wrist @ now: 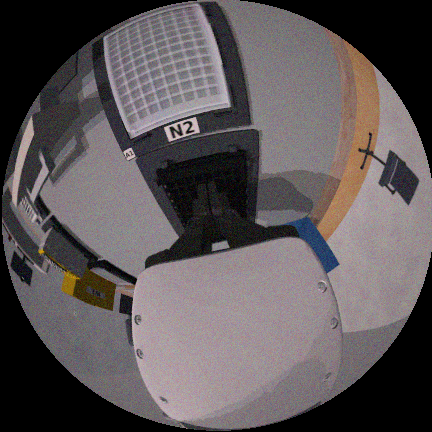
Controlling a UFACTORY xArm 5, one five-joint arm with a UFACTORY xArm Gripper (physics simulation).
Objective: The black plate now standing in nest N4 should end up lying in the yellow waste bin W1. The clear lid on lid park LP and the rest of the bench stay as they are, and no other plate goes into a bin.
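Places are measured from the arm's base along level axes (x ahead, y left, z up), in millimetres.
Pixels of known places: gripper, between the fingertips: (209, 193).
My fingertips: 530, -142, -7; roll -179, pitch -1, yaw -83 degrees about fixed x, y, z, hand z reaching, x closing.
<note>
Ahead of a thing's pixels: the offset from my fingertips to its top centre, as dx, dy, dz. "spot": to the spot under its first point.
A black plate {-29, -1, +0} (225, 162) lies in a dark nest {spot: +19, -51, -14} (253, 165) just in front of nest N2 in the wrist view; this nest's own label does not show. My gripper (209, 193) is shut, its two fingers together over the black plate, with nothing seen held between them. The fingers and the gripper body hide the plate's near part, and the gap in height between fingertips and plate is hard to tell. The yellow waste bin W1 {-266, +497, +94} (89, 289) shows at the lower left. I cannot make out the clear lid on lid park LP.
Nest N2 {+136, +26, -10} (237, 80) holds a clear gridded plate {+136, +26, +0} (167, 70) at the top. A small A1 tag {spot: +52, +70, -14} (129, 154) is at its corner. A blue block-like object {-200, -146, +94} (320, 247) is at the right, near the wooden edge (367, 90). Dark and white equipment (37, 175) stands at the left.
</note>
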